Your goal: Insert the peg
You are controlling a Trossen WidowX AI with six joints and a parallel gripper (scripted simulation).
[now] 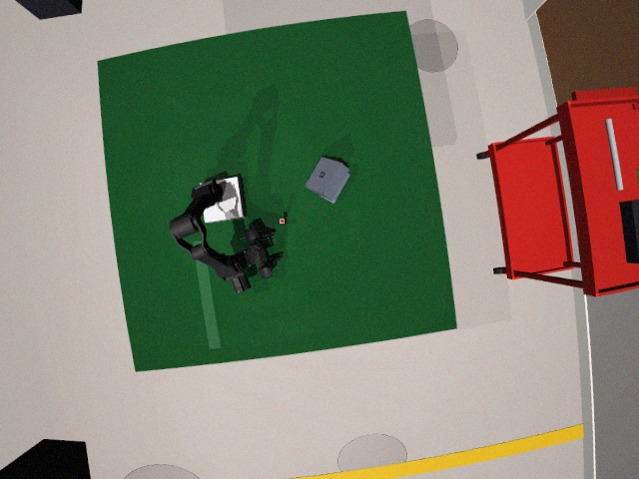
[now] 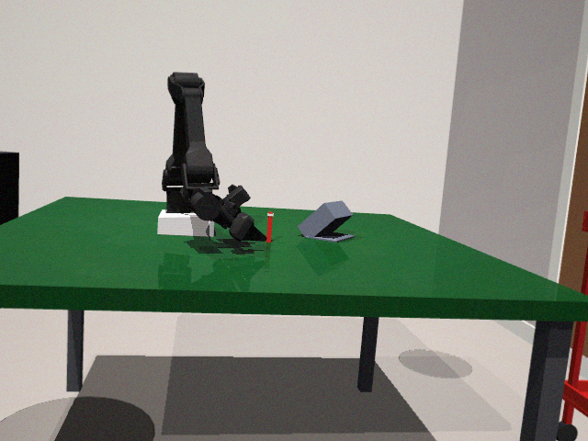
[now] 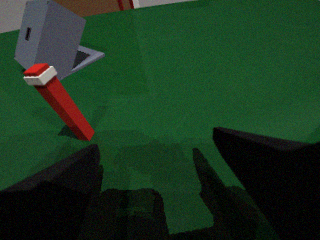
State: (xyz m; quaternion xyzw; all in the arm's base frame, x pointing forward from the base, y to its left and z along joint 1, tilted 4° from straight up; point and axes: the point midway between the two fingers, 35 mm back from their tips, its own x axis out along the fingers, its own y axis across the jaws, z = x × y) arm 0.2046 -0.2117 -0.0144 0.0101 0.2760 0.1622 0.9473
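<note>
Now: the red square peg 9 cm to the left of my gripper tip, 2 cm ahead of it and 2 cm above it. The rest, counted from my gripper tip: grey sloped panel: 24 cm to the left, 19 cm ahead, 2 cm above.
</note>
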